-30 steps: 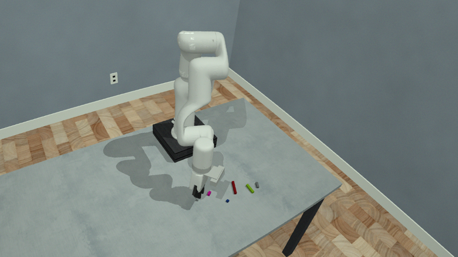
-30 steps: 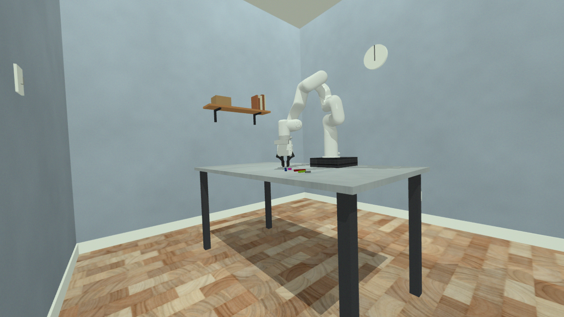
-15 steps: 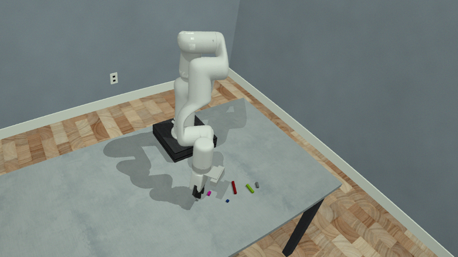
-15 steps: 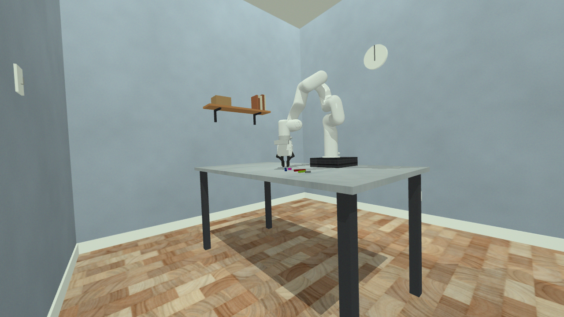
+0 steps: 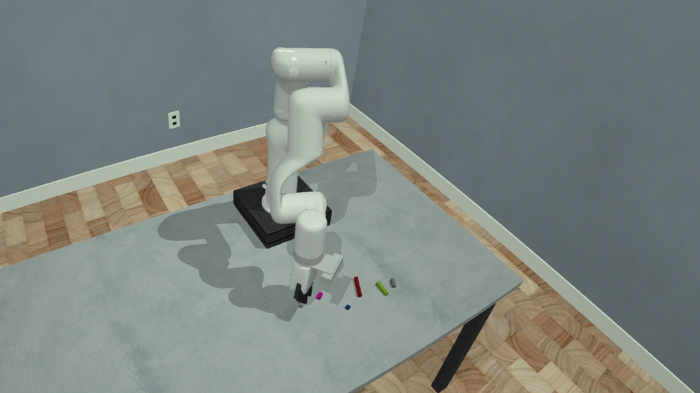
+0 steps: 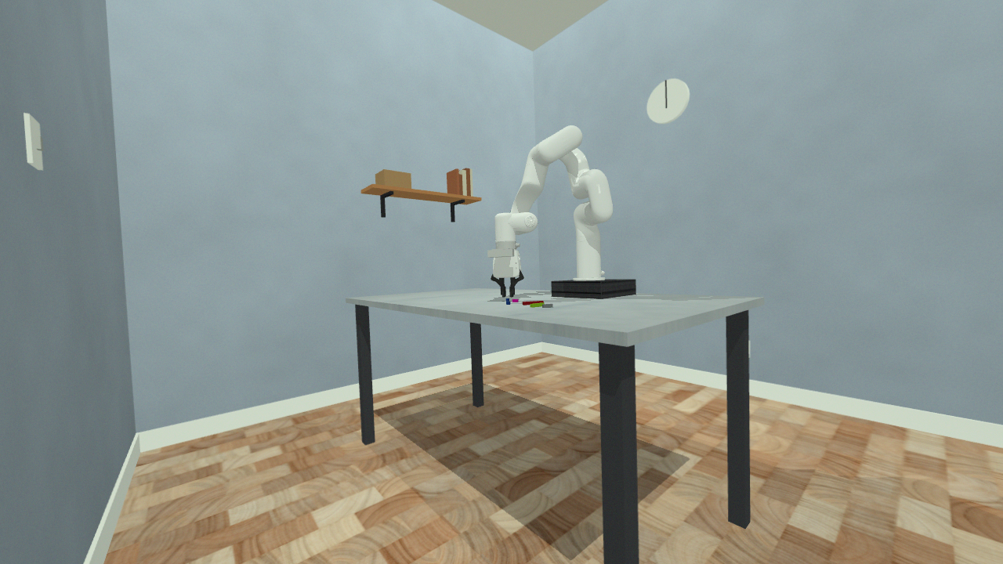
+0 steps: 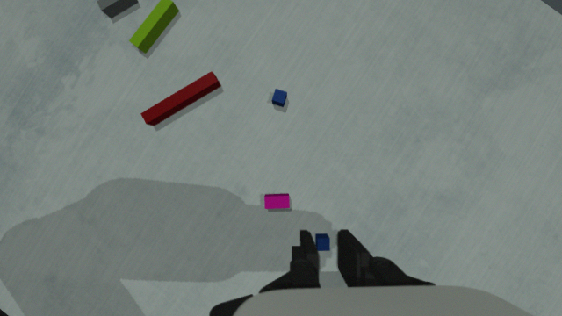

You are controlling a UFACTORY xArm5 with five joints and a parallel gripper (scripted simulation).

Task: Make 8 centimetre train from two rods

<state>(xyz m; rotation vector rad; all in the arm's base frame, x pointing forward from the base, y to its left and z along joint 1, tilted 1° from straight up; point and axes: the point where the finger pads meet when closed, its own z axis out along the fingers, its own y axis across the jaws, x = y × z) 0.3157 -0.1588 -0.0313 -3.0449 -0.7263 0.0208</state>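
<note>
The magenta rod is 50 mm to the left of my hand, 30 mm below it and 20 mm ahead of it. Also, from my hand: lime rod: 210 mm to the left, 100 mm ahead, 30 mm below; then grey rod: 260 mm to the left, 110 mm ahead, 30 mm below; then red rod: 160 mm to the left, 60 mm ahead, 30 mm below.
</note>
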